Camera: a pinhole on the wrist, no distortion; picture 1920 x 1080 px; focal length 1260.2 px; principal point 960.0 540.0 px. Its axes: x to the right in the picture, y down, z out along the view. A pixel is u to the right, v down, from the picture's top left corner.
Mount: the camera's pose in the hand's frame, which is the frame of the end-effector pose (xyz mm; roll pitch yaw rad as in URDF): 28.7 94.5 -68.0 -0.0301 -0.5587 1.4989
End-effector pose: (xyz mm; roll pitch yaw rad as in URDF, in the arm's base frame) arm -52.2 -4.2 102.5 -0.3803 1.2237 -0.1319
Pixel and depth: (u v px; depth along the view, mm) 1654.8 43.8 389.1
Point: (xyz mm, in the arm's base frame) 338.4 140.1 57.2
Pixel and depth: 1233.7 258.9 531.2
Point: 417.6 8.9 145.3
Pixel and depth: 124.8 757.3 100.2
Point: -66.2 -21.4 97.6
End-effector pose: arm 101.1 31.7 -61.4 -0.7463 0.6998 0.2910
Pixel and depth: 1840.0 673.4 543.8
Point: 138.3 566.0 229.0
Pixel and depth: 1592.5 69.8 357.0
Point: 266.2 352.7 6.2
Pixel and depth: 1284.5 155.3 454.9
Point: 341.5 330.8 91.8
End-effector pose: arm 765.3 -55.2 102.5 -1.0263 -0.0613 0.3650
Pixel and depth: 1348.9 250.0 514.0
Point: 733.0 319.9 389.6
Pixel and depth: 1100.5 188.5 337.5
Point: 787.7 140.5 283.9
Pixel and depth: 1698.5 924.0 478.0
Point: 468.4 324.0 264.5
